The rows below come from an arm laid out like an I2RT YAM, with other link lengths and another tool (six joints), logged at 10 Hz.
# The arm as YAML. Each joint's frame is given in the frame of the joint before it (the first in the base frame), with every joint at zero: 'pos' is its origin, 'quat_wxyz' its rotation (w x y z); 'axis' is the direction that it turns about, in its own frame. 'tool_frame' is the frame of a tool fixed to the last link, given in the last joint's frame.
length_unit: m
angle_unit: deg
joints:
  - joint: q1
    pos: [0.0, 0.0, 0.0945]
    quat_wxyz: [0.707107, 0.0, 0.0, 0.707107]
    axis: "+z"
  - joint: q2
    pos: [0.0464, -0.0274, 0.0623]
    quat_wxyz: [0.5, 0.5, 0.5, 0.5]
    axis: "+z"
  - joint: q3
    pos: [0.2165, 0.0, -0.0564]
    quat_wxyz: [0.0, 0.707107, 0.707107, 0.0]
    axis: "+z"
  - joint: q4
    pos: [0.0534, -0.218, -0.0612]
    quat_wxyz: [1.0, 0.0, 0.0, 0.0]
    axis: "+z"
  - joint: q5
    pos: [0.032, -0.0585, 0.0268]
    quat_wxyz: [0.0, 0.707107, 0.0, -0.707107]
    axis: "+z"
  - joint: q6
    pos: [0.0, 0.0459, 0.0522]
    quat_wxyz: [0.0, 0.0, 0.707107, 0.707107]
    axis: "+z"
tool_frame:
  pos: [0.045, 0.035, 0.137]
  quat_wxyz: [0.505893, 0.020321, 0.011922, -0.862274]
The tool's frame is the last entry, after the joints.
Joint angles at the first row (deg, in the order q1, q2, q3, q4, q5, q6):
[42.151, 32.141, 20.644, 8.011, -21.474, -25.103]
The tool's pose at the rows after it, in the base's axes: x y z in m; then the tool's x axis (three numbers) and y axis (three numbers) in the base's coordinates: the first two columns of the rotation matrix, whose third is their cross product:
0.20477 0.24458 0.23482 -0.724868 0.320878 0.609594 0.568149 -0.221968 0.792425
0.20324 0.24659 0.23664 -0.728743 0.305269 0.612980 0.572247 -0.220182 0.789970
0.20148 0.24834 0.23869 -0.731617 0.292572 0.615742 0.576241 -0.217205 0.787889
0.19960 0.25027 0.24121 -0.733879 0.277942 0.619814 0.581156 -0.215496 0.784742
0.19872 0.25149 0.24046 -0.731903 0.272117 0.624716 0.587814 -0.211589 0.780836
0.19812 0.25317 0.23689 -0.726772 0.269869 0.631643 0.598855 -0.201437 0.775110
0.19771 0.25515 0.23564 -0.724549 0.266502 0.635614 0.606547 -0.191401 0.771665
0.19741 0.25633 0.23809 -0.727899 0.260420 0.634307 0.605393 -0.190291 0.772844
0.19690 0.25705 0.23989 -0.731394 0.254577 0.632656 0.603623 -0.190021 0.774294
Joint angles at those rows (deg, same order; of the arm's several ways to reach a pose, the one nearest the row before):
[42.130, 32.689, 20.949, 8.625, -22.763, -24.512]
[41.954, 32.774, 21.060, 9.015, -23.792, -24.141]
[41.935, 32.797, 21.366, 8.993, -24.554, -23.857]
[41.934, 32.841, 21.714, 9.061, -25.342, -23.420]
[41.930, 33.080, 21.779, 9.104, -25.783, -23.136]
[41.911, 33.756, 21.779, 9.103, -26.305, -22.961]
[41.887, 34.567, 22.195, 8.973, -26.875, -22.939]
[41.889, 34.832, 22.611, 9.062, -27.201, -22.939]
[41.865, 34.851, 22.763, 9.214, -27.509, -22.939]

